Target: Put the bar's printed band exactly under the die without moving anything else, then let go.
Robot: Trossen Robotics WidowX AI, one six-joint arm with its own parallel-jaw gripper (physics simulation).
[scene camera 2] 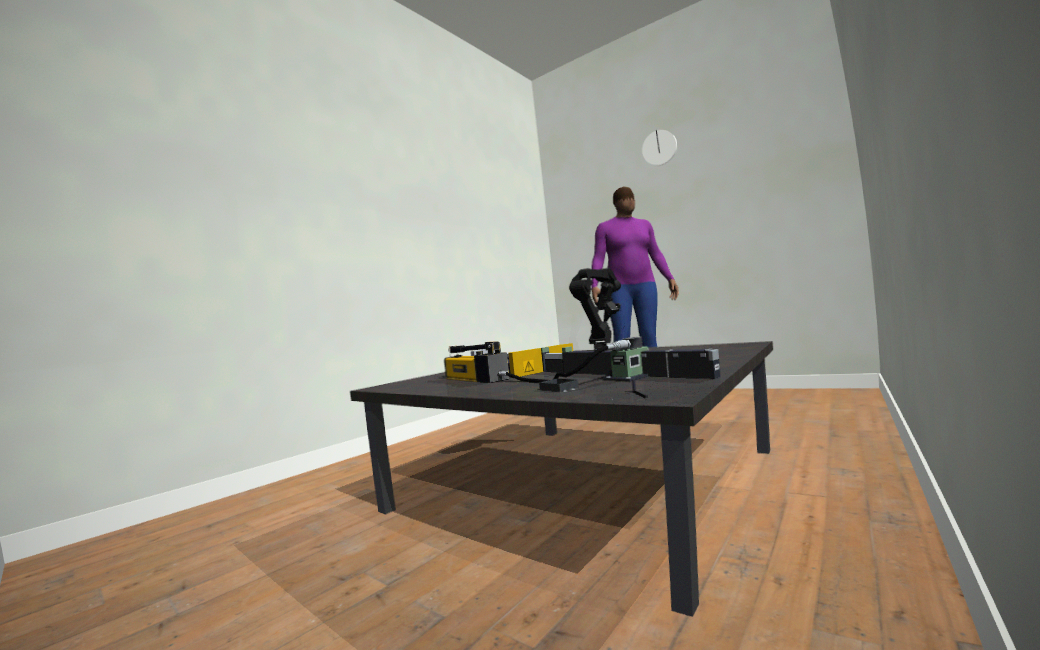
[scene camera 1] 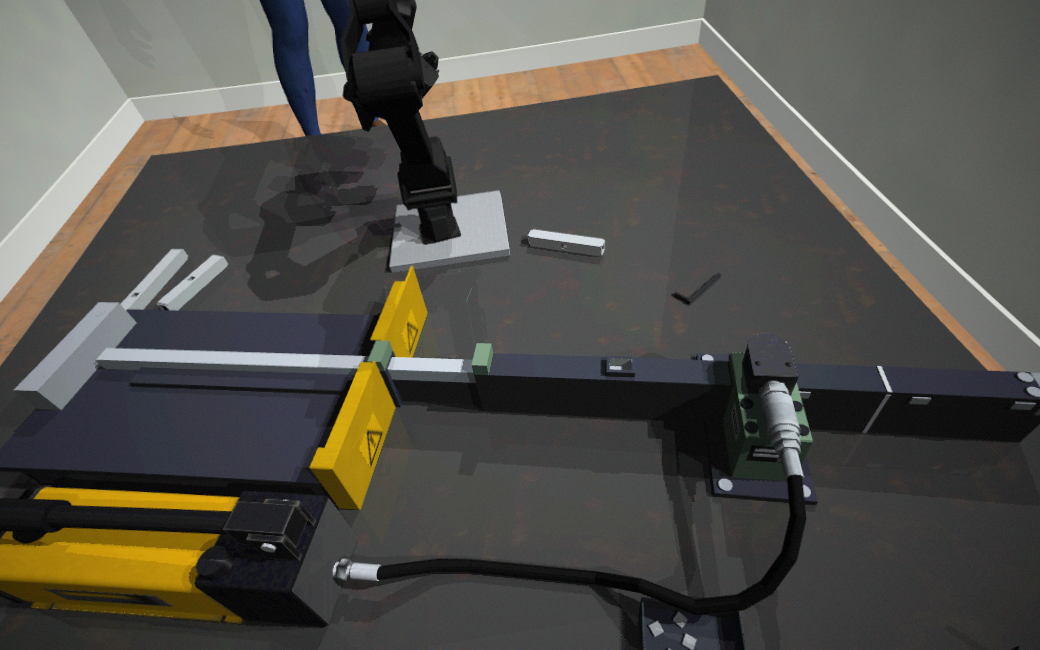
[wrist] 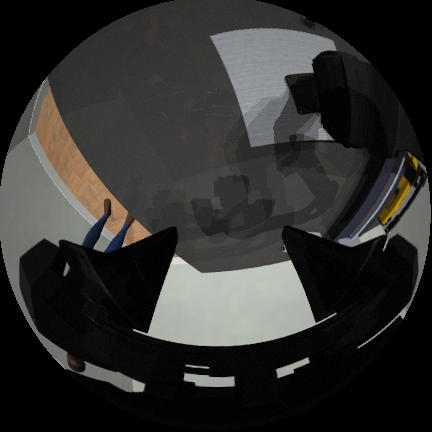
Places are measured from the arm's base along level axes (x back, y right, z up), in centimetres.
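Pixels of known places: gripper, fingertip midpoint: (scene camera 1: pixel 375 117) (wrist: pixel 231 232); arm's base, origin of the base link: (scene camera 1: pixel 440 230) (wrist: pixel 309 92).
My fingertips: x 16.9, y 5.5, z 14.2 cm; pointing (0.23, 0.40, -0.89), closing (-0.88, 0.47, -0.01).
Note:
Ahead of a thing's pixels: the offset from my fingertips to its top centre. "*": to the spot under its first point.
A long light bar (scene camera 1: pixel 230 357) lies across the left bench, with a grey block {* dy +43.4, dx -35.6, dz -6.8 cm} (scene camera 1: pixel 76 356) at its left end. Its right part passes between two yellow guards and meets a long dark housing (scene camera 1: pixel 552 367) (scene camera 2: pixel 694 364). A thin white stripe {* dy -45.1, dx -71.7, dz -7.5 cm} (scene camera 1: pixel 884 379) crosses the housing right of the green press unit {* dy -28.3, dx -74.2, dz -10.5 cm} (scene camera 1: pixel 743 459) (scene camera 2: pixel 618 366). I cannot tell whether this stripe is the printed band. The die itself cannot be made out. My gripper (wrist: pixel 231 232) is open and empty, high over the table and away from the bar. It cannot be made out clearly in the scene views.
My arm's base stands on a pale plate (scene camera 1: pixel 483 226) (wrist: pixel 260 65). Yellow guards (scene camera 1: pixel 358 436) (scene camera 1: pixel 402 314) flank the bar. Nearby are a short white block {dy -24.7, dx -28.7, dz -13.1 cm} (scene camera 1: pixel 567 242), a black angled tool {dy -39.5, dx -45.0, dz -14.5 cm} (scene camera 1: pixel 697 289), a hose {* dy -0.4, dx -75.5, dz -14.0 cm} (scene camera 1: pixel 490 568), a yellow pump {* dy +33.5, dx -66.5, dz -6.7 cm} (scene camera 1: pixel 99 567) and a small tray {* dy -20.3, dx -86.8, dz -14.9 cm} (scene camera 1: pixel 732 628). A person (scene camera 2: pixel 630 256) stands behind.

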